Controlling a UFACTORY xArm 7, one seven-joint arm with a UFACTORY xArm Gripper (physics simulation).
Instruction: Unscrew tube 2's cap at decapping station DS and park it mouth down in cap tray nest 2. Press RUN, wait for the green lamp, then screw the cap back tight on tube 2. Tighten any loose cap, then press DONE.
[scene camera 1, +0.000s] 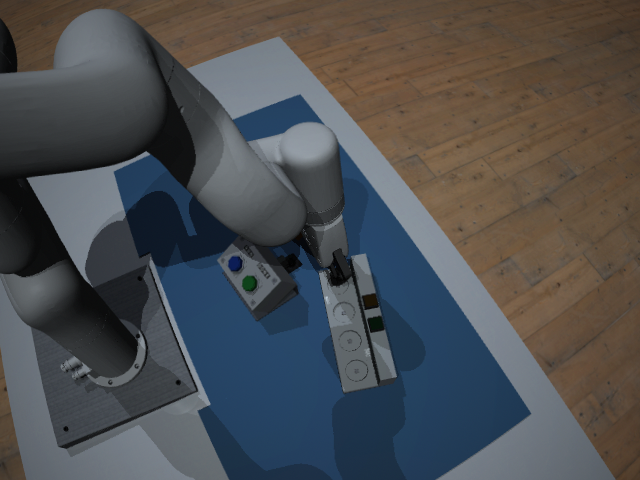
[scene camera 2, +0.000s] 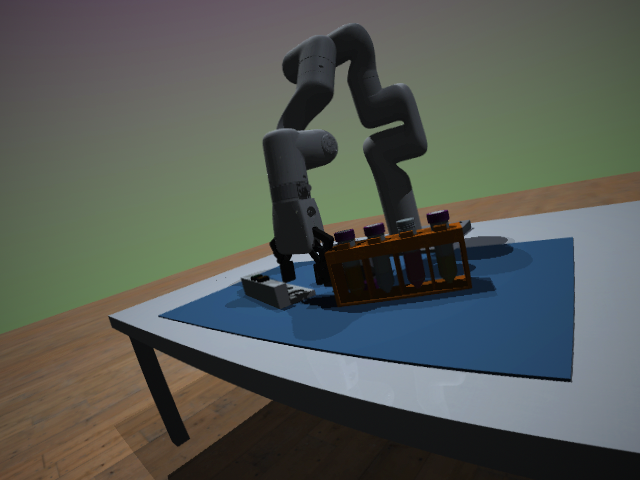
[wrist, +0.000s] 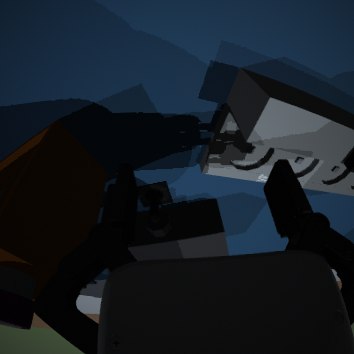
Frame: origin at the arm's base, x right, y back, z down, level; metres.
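Seen in the pictures: gripper, fingertip midpoint: (scene camera 1: 328, 258) (scene camera 2: 305, 282) (wrist: 203, 175); arm's base, link origin: (scene camera 1: 114, 353).
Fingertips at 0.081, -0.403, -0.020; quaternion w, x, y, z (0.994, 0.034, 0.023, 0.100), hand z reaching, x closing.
Note:
Offsets run from my fingertips to a thing's top centre, as dx, dy, dz. "spot": to the spot under its first point.
My gripper (scene camera 1: 338, 273) (scene camera 2: 303, 273) (wrist: 203, 175) is open and empty, fingers low at the near end of the cap tray {+0.116, +0.033, -0.019} (scene camera 1: 354, 326) (scene camera 2: 263, 293) (wrist: 300, 125). The nests that show look empty; the end nest is partly hidden by a finger. The orange rack {-0.191, +0.004, -0.069} (scene camera 2: 356, 253) (wrist: 50, 200) holds tubes; a bare-topped tube {spot: -0.221, -0.005, -0.078} (scene camera 2: 405, 225) stands among purple-capped ones. A purple patch {spot: -0.146, -0.021, +0.002} (scene camera 2: 369, 281) shows low through the rack; I cannot tell what it is. The tray's amber lamp {+0.110, -0.001, -0.019} (scene camera 1: 370, 300) and green lamp {+0.146, +0.017, -0.019} (scene camera 1: 375, 324) look dark. Tube numbers are unreadable.
A sloped grey box {-0.048, +0.115, -0.050} (scene camera 1: 266, 291) (wrist: 175, 247) has a blue button {-0.071, +0.137, -0.041} (scene camera 1: 235, 263) and a green button {-0.026, +0.137, -0.041} (scene camera 1: 249, 283). A small black fixture {spot: -0.044, +0.046, +0.023} (scene camera 1: 292, 261) (wrist: 157, 220) stands by its far side. The rack rises close beside one finger in the wrist view.

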